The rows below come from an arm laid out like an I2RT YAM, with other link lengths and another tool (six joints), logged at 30 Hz.
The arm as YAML. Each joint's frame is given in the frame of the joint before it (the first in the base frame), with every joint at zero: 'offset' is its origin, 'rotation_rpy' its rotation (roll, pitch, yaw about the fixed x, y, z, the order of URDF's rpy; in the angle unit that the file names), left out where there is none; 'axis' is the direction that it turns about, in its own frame. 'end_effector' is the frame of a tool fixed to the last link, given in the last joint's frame.
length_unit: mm
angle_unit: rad
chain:
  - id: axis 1
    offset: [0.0, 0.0, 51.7]
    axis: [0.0, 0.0, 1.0]
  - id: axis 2
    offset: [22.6, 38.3, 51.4]
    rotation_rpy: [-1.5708, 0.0, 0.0]
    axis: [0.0, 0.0, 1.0]
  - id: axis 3
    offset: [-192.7, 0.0, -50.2]
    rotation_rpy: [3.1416, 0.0, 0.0]
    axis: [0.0, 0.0, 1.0]
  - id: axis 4
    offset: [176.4, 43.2, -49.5]
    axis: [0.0, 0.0, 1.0]
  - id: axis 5
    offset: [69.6, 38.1, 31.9]
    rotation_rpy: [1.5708, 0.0, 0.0]
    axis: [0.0, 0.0, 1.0]
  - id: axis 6
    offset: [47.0, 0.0, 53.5]
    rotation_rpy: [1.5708, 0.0, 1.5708]
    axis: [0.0, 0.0, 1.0]
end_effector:
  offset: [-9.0, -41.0, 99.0]
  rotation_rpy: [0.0, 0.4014, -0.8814]
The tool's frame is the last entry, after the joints.
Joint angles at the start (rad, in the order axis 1, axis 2, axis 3, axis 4, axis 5, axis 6):
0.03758 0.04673 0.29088 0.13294 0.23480 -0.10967
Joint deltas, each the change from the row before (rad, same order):
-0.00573 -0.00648 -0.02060 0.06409 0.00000 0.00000
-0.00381 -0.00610 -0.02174 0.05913 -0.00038 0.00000
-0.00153 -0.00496 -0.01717 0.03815 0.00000 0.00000
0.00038 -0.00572 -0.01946 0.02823 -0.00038 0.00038
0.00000 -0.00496 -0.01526 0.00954 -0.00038 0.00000
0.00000 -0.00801 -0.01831 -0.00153 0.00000 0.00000
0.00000 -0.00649 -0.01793 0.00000 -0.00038 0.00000
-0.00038 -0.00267 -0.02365 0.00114 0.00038 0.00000
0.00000 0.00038 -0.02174 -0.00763 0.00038 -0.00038
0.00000 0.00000 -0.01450 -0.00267 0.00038 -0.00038
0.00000 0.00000 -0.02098 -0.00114 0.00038 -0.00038
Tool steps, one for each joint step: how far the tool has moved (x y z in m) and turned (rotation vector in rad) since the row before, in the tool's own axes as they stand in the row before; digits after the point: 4 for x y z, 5 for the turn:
0.0067 -0.0027 0.0012 0.01702 0.04398 0.01748
0.0053 -0.0022 0.0006 0.01585 0.03738 0.01596
0.0027 -0.0009 -0.0001 0.00968 0.02199 0.00990
0.0002 0.0003 -0.0011 0.00610 0.01136 0.00685
-0.0019 0.0016 -0.0015 -0.00001 -0.00083 -0.00020
-0.0041 0.0033 -0.0025 -0.00474 -0.00963 -0.00499
-0.0041 0.0031 -0.0023 -0.00429 -0.00952 -0.00470
-0.0064 0.0048 -0.0029 -0.00841 -0.01572 -0.00874
-0.0081 0.0056 -0.0032 -0.01205 -0.02400 -0.01302
-0.0049 0.0035 -0.0019 -0.00701 -0.01377 -0.00772
-0.0066 0.0047 -0.0027 -0.00897 -0.01780 -0.00981

